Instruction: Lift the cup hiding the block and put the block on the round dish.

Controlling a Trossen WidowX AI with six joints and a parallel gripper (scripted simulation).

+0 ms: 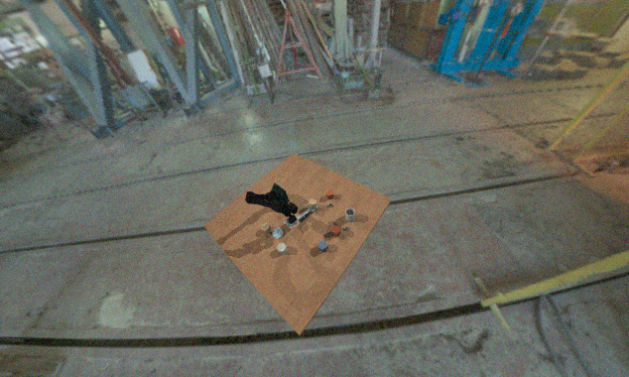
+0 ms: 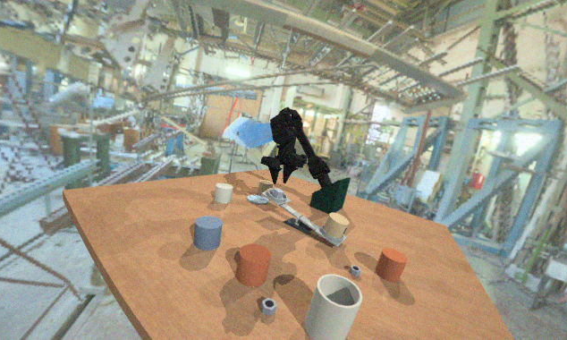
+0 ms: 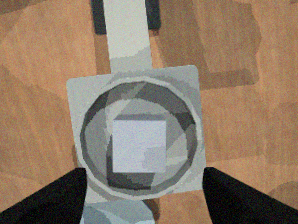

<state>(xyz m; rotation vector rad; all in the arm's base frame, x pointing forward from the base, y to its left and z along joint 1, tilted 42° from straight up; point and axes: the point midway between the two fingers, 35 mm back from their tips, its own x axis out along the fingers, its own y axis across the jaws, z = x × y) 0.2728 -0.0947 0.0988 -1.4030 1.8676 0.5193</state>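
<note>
Now: the pale blue round dish 13 cm below my gripper tip, 12 cm to the right of it and 7 cm behind it. Round my gripper tip: white mug: 39 cm ahead, 32 cm to the left, 9 cm below; then blue cylinder: 35 cm ahead, 9 cm below, 3 cm to the right.
</note>
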